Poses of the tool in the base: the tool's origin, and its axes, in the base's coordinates. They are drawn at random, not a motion.
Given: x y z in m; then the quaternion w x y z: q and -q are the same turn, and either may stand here.
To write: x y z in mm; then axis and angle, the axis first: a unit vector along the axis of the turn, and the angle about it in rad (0 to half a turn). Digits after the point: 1 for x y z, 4 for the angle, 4 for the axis.
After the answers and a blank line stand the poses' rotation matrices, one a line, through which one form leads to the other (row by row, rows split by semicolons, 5 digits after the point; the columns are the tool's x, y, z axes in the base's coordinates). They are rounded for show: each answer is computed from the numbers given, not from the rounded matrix.
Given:
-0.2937, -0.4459, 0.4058, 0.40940, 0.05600, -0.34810, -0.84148
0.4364, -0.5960, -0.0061, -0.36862, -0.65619, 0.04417, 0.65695
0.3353, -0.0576, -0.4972, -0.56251, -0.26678, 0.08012, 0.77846
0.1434, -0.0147, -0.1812, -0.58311, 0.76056, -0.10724, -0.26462
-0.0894, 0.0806, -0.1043, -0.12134, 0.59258, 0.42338, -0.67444
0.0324, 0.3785, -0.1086, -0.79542, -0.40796, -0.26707, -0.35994
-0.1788, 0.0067, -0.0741, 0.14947, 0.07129, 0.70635, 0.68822
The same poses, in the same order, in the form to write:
-293.7, -445.9, 405.8, 0.0614, -0.3815, -0.9223, 2.2980
436.4, -596.0, -6.1, 0.7059, -0.0475, -0.7067, 2.3865
335.3, -57.6, -497.2, 0.3227, -0.0969, -0.9415, 1.9468
143.4, -14.7, -181.2, -0.9362, 0.1320, 0.3257, 1.8965
-89.4, 80.6, -104.3, -0.5970, -0.4265, 0.6795, 2.8983
32.4, 378.5, -108.6, 0.6731, 0.4407, 0.5939, 1.3022
-178.8, 6.7, -74.1, 0.0721, 0.7144, 0.6960, 2.8415

-0.65851 0.65001 -0.37927; -0.72799 -0.42244 0.53998; 0.19078 0.63169 0.75138
0.13293 0.42636 -0.89473; -0.54230 -0.72434 -0.42573; -0.82960 0.54180 0.13493
-0.22483 0.83303 -0.50549; -0.91852 -0.35433 -0.17539; -0.32522 0.42487 0.84482
0.83695 -0.47173 -0.27746; 0.14548 -0.29696 0.94374; -0.52759 -0.83023 -0.17991
-0.26825 0.33810 -0.90207; 0.66545 -0.61205 -0.42728; -0.69658 -0.71490 -0.06081
0.59824 -0.35470 0.71854; 0.79051 0.40803 -0.45674; -0.13118 0.84125 0.52449
-0.94515 -0.10503 0.30928; 0.30645 0.04254 0.95094; -0.11303 0.99356 -0.00802

